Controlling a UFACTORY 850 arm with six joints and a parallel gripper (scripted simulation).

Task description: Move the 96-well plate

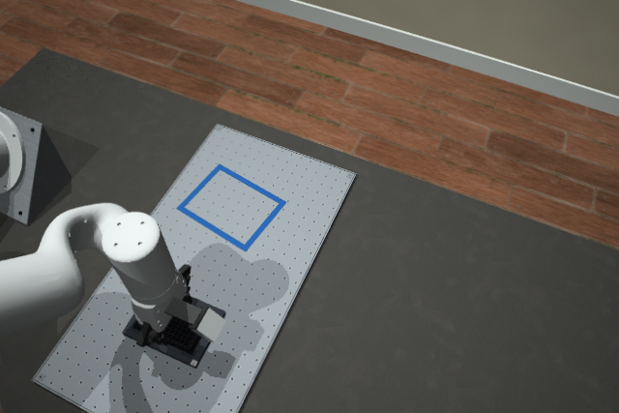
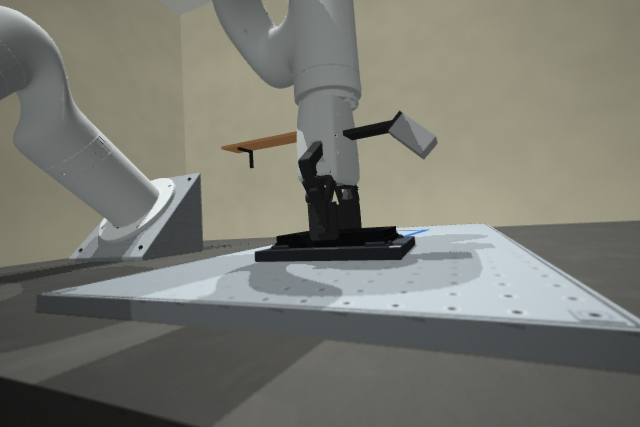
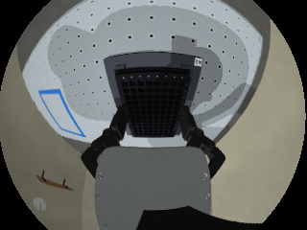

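Now: the black 96-well plate 1 cm below my hand. The rest, counted from my hand: dark plate nest N1 (2 cm below).
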